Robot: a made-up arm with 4 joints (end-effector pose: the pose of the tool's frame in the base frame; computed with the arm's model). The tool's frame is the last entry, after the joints. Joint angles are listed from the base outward.
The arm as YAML. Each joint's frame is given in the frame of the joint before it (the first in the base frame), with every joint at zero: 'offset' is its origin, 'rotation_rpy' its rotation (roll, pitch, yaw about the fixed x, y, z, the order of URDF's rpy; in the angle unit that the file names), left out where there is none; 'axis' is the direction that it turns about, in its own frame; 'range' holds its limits. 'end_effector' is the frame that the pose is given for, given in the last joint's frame.
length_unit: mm
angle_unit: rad
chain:
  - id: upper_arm
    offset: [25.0, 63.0, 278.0]
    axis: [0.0, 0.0, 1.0]
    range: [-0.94, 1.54]
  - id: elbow
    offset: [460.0, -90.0, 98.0]
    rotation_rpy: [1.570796, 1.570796, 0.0]
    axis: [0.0, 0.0, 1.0]
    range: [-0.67, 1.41]
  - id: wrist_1
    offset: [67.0, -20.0, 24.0]
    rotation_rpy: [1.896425, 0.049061, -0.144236]
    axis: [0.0, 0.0, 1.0]
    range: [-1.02, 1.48]
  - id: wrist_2
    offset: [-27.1, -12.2, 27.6]
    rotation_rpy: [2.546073, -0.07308, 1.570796]
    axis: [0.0, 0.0, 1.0]
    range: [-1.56, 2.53]
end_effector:
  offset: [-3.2, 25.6, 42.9]
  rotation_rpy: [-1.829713, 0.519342, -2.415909]
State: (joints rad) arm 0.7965 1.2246 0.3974 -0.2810
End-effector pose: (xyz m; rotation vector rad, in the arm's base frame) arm 0.4754 0.3638 0.3196 -0.0179 -1.1981 2.1762
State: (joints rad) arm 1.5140 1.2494 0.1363 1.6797
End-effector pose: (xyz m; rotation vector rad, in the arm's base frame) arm 0.1396 0.5810 0.3590 -2.4976 1.5102 -0.3637
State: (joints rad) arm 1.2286 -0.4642 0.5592 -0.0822
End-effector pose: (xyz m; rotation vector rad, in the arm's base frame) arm 0.2617 0.3978 0.3108 0.4316 0.8609 2.3197
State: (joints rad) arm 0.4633 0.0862 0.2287 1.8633
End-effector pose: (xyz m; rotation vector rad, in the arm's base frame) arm 0.4856 0.1965 0.3114 1.0999 -1.7581 0.1646
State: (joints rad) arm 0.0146 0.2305 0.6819 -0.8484
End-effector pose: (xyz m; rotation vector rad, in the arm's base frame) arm 0.4749 -0.0554 0.2991 0.0569 0.6990 1.5243
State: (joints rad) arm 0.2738 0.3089 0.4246 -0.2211
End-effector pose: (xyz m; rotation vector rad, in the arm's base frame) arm 0.4962 0.0801 0.2855 0.3000 -0.2284 1.6801
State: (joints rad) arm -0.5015 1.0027 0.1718 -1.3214
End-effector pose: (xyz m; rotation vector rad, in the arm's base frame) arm 0.4067 -0.2922 0.3182 -0.4527 0.2395 1.1814
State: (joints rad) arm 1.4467 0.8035 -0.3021 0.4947
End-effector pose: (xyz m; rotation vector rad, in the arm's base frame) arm 0.1723 0.5509 0.3153 -2.2052 1.2028 -1.8387
